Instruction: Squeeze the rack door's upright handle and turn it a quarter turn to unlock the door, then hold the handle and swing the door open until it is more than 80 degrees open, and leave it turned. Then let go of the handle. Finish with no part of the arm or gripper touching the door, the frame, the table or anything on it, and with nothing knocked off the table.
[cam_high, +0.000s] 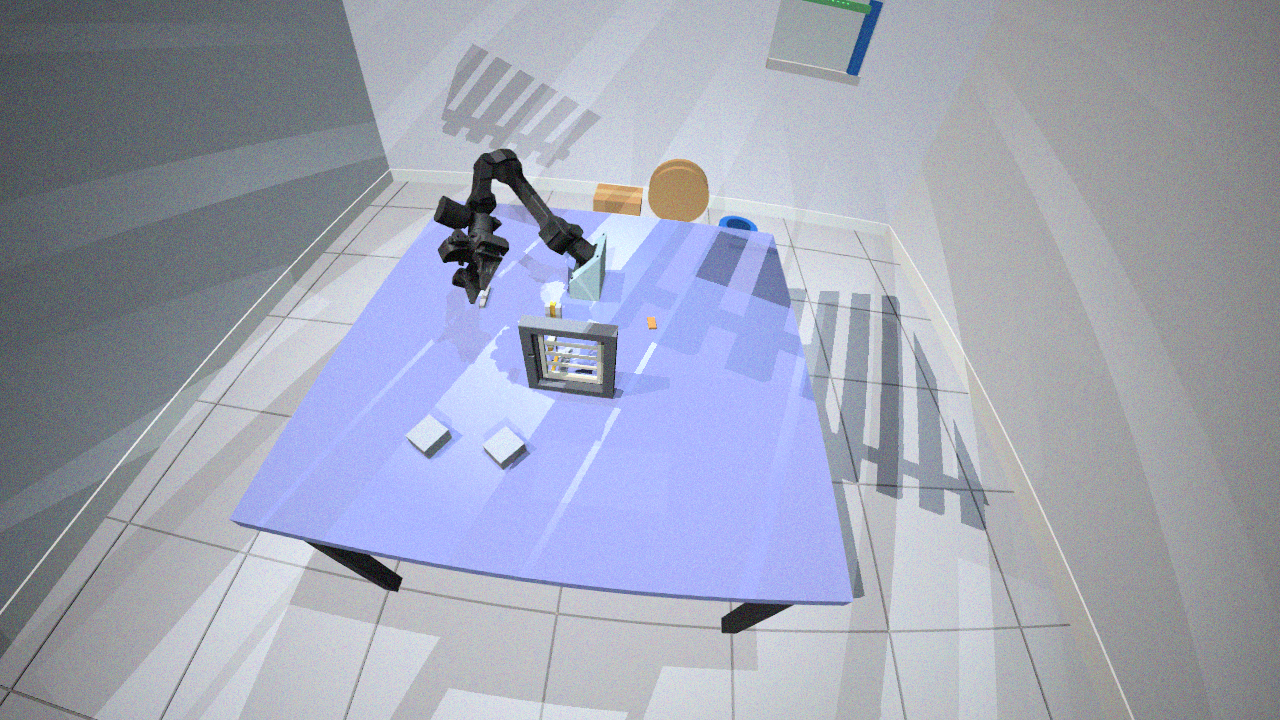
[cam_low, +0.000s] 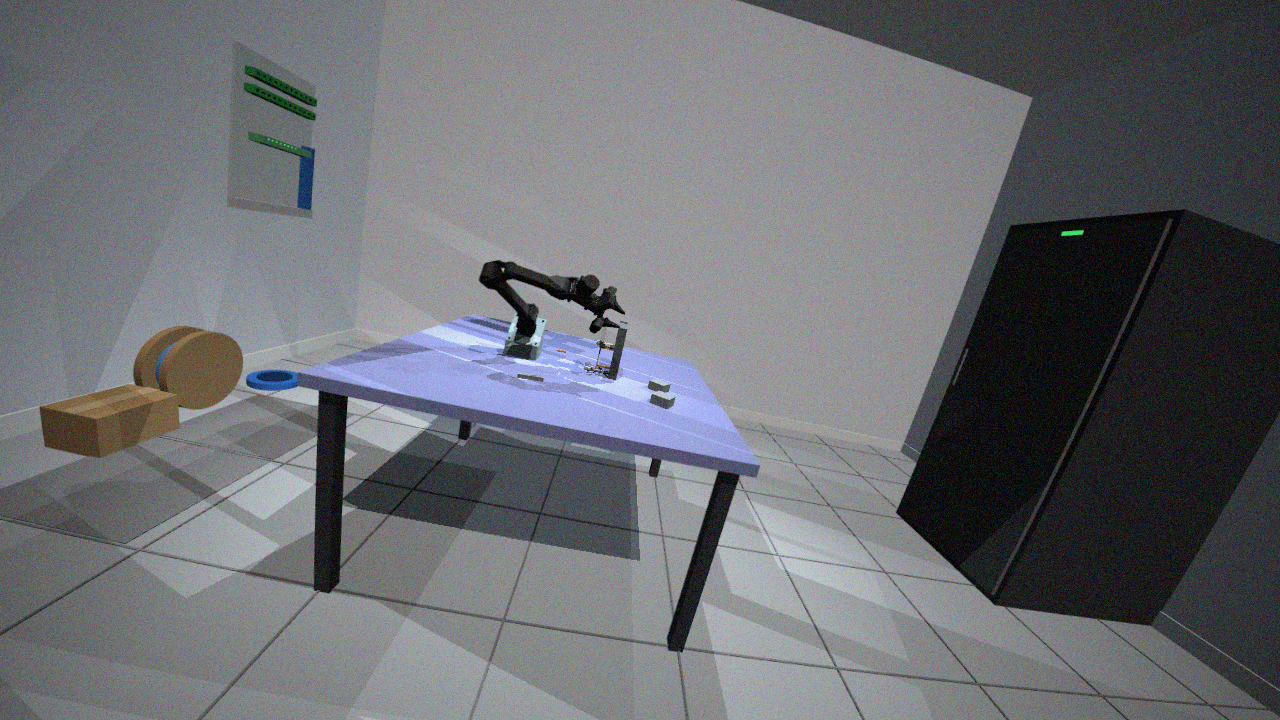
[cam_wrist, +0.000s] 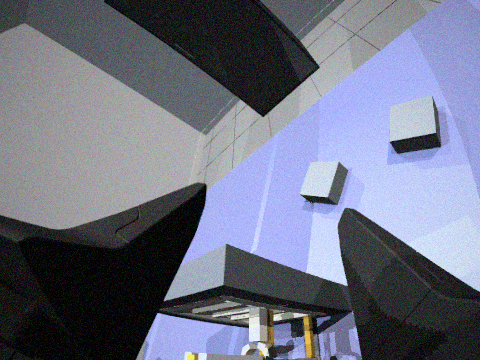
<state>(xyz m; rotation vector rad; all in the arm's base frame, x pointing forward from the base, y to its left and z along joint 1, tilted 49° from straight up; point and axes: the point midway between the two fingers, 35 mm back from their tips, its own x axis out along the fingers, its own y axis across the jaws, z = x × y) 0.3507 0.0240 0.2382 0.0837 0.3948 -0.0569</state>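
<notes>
Right now the handle is 140 mm to the left of my gripper tip, 130 mm below it and 80 mm behind it. Also, from my gripper tip: small grey strip: 270 mm behind, 250 mm below, 140 mm to the right; then orange piece: 370 mm to the left, 260 mm below, 260 mm behind.
</notes>
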